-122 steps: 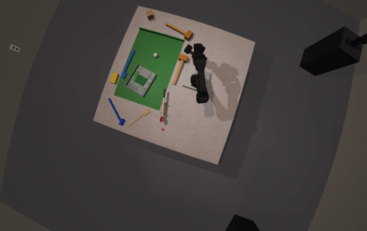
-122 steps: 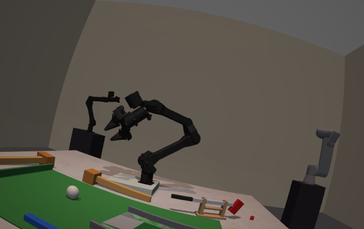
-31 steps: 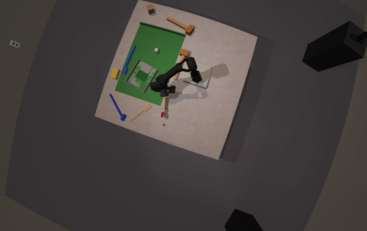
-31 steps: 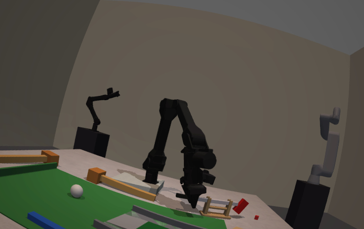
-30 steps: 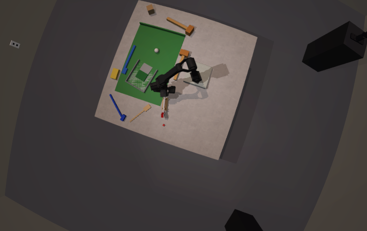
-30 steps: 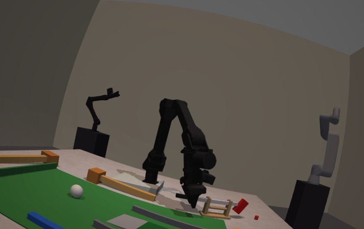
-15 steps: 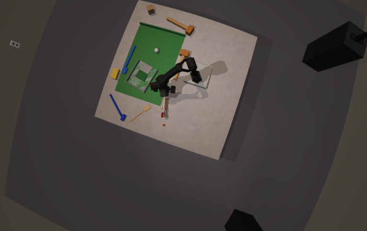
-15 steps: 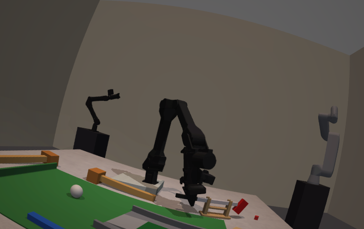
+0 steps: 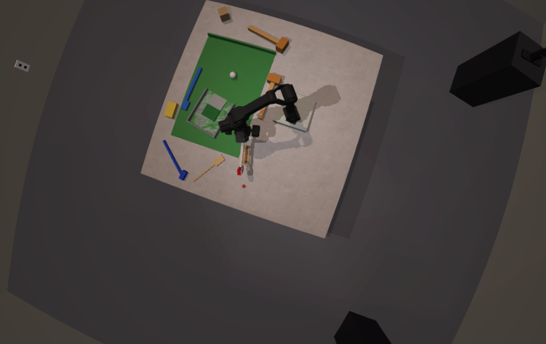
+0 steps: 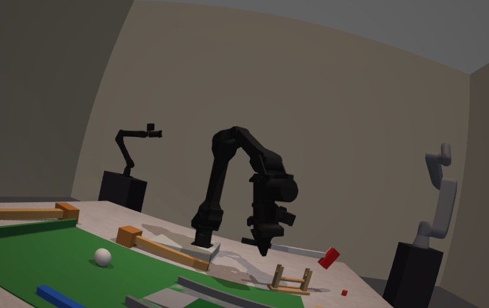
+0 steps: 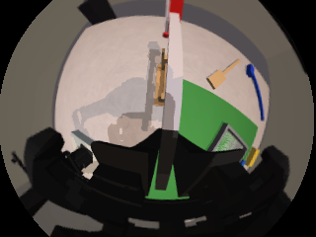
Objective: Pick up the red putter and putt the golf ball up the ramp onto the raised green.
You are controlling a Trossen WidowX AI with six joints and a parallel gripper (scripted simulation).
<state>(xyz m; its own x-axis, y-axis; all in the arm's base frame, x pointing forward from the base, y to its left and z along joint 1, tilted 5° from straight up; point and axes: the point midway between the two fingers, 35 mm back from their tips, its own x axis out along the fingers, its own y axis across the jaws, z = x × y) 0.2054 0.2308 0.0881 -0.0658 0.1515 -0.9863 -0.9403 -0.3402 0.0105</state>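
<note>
Now: gripper tip 3 cm past the red putter, 8 cm to the right of it and 3 cm below it. From my gripper tip the other things lie so: white golf ball: 26 cm ahead, 33 cm to the right, 7 cm below; then blue mallet: 37 cm ahead, 32 cm to the left, 8 cm below; then small wooden rack: 4 cm behind, 10 cm to the left, 6 cm below.
</note>
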